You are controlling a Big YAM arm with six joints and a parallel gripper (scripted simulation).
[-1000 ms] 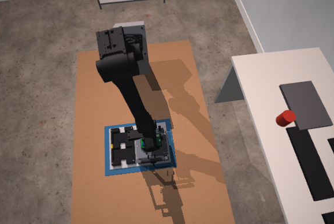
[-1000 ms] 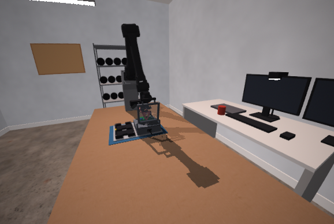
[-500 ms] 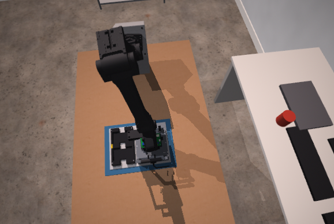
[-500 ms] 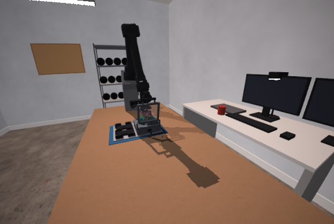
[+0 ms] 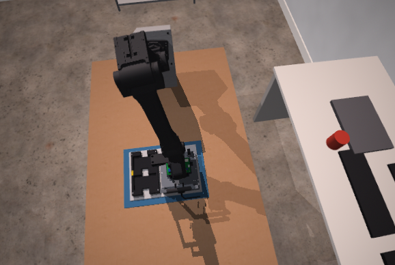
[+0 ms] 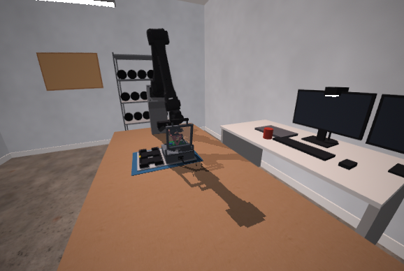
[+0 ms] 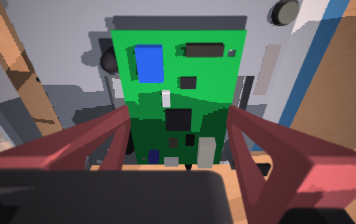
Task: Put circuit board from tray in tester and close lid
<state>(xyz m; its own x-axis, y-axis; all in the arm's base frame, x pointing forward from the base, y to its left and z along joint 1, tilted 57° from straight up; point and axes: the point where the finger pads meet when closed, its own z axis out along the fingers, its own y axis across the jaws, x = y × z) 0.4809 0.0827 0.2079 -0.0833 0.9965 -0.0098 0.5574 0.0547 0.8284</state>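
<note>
My gripper is now right at the green circuit board. Round my hand: clear lid (120 mm ahead, 90 mm above, 20 mm to the left).
</note>
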